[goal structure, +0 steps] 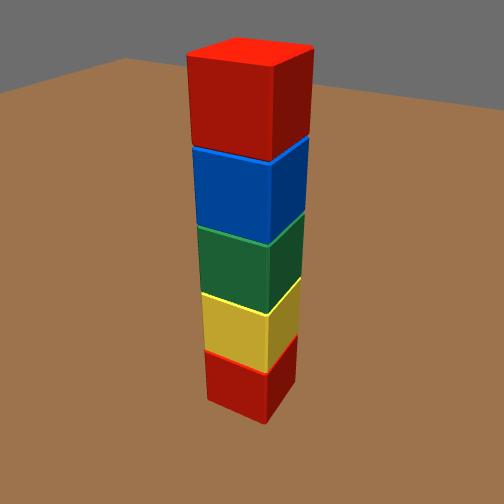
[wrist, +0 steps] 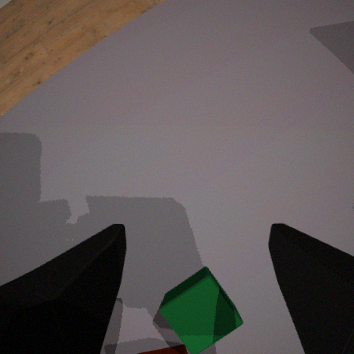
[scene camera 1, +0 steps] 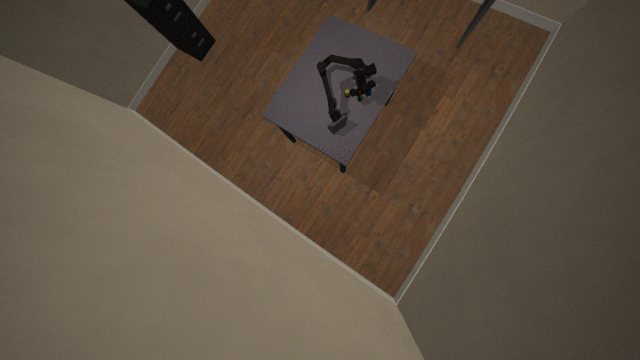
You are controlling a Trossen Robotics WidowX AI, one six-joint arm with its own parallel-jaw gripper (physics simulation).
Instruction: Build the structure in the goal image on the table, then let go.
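Pixels of known places: gripper, fingertip midpoint: (wrist: 197, 235) (scene camera 1: 363, 98); arm's base, origin of the base link: (scene camera 1: 337, 119).
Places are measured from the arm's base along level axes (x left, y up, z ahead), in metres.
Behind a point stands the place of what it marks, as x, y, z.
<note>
A green block (scene camera 1: 360, 98) {0.004, -0.050, 0.271} (wrist: 200, 312) {0.009, -0.048, 0.276} sits on the table, turned at an angle to the fingers, low in the wrist view. A red block (scene camera 1: 360, 92) {0.040, -0.048, 0.308} (wrist: 167, 350) {0.032, -0.075, 0.308} shows partly beside it at the wrist view's bottom edge. A blue block (scene camera 1: 369, 93) {-0.019, -0.053, 0.351} shows to the right in the scene view, partly hidden by the gripper. A yellow block (scene camera 1: 347, 92) {0.105, -0.016, 0.223} is left of the gripper, with a reddish patch at its lower edge too small to make out. My gripper (scene camera 1: 362, 89) {-0.031, -0.002, 0.261} (wrist: 197, 235) {-0.031, -0.002, 0.261} is open and empty, above the table near the green block.
The grey table (scene camera 1: 300, 95) {0.425, -0.081, -0.029} carries the arm's base (scene camera 1: 337, 123) {-0.044, 0.056, -0.039} near its front end. Its edge and the wooden floor (wrist: 45, 45) show at the wrist view's upper left. The arm casts shadows around the blocks. A dark cabinet (scene camera 1: 192, 42) stands away from the table.
</note>
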